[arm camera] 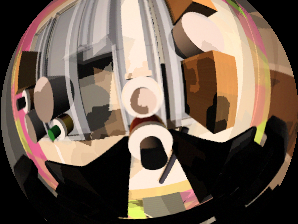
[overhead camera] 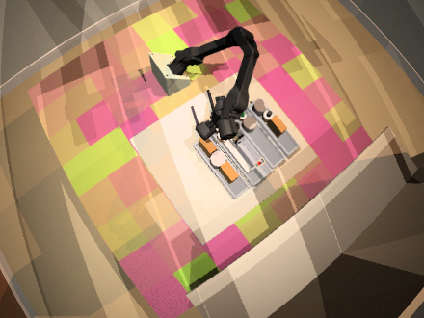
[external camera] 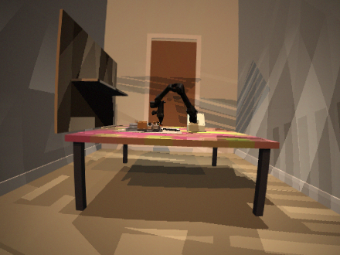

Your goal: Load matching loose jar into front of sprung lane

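Right now the grey lane rack is 160 mm ahead of my gripper tip, 40 mm to the left of it and 30 mm below it.
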